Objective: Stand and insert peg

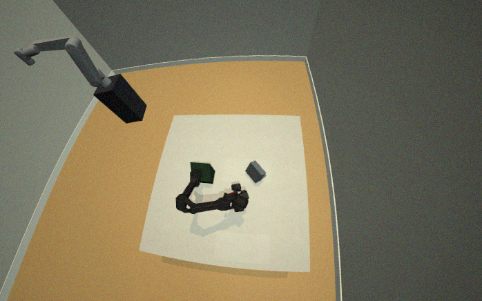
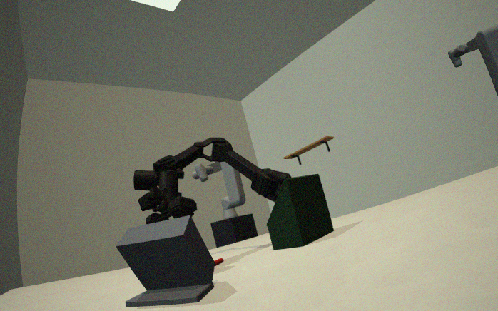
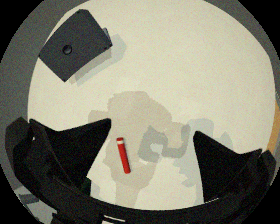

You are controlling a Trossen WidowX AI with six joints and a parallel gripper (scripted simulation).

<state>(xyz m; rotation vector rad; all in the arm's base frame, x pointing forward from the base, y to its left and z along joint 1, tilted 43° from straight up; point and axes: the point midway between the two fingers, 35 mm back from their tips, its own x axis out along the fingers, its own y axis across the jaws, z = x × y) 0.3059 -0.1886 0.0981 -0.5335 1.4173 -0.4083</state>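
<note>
Right now my gripper tip is 7 cm past the red peg, 5 cm to the right of it and 8 cm above it. Round my gripper tip: grey sloped panel 12 cm ahead, 19 cm to the left, 1 cm below.
</note>
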